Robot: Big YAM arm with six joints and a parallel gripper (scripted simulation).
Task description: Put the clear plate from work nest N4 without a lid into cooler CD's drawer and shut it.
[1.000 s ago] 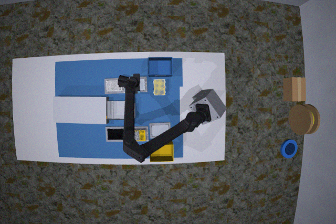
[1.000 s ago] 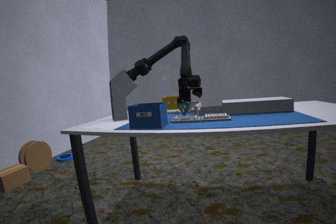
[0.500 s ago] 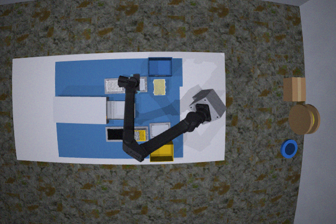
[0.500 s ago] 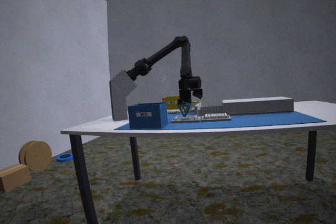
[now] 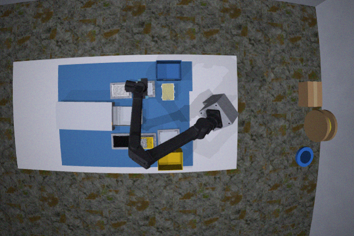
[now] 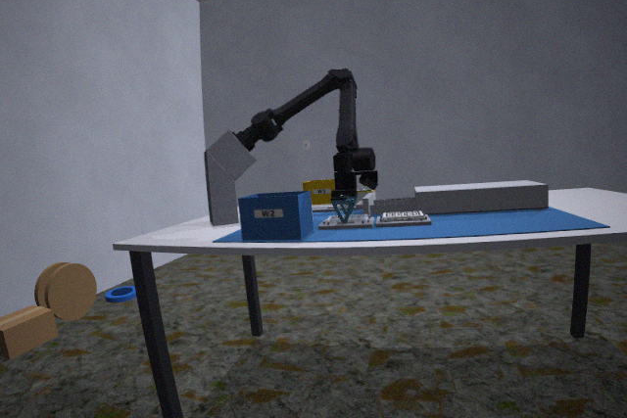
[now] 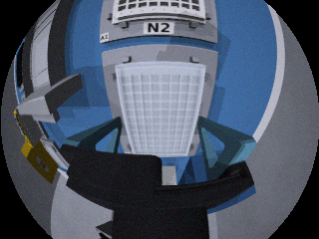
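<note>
Now: the clear plate right at my hand. From my hand the other things lie so: drawer: 21 cm to the left, 16 cm ahead; blue bin W2: 17 cm behind, 14 cm to the right, 1 cm above; grey nest: 2 cm below.
</note>
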